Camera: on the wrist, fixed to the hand. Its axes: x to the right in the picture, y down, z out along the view.
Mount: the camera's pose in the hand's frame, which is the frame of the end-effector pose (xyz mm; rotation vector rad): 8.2 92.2 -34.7 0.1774 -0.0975 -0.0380
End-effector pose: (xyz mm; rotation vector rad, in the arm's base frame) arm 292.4 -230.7 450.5 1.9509 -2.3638 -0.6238
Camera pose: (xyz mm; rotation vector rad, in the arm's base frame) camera 212.9 -235.5 509.1 -1.8616 2.2550 0.4819
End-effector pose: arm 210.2 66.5 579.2 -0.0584 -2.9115 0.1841
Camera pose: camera 212.3 162.5 602.7 0.0361 -2.9761 0.4495
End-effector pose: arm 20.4 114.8 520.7 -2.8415 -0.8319 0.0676
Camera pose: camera 79.5 37.4 537.8 -2.6733 -0.8532 0.2632
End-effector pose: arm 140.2 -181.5 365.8 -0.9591 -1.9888 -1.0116
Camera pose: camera 222.3 -170.0 419.7 -0.8914 -2.1443 -0.8060
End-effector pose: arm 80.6 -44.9 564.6 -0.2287 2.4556 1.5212
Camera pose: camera 44.6 -35.0 656.1 -0.1633 2.4754 1.2593
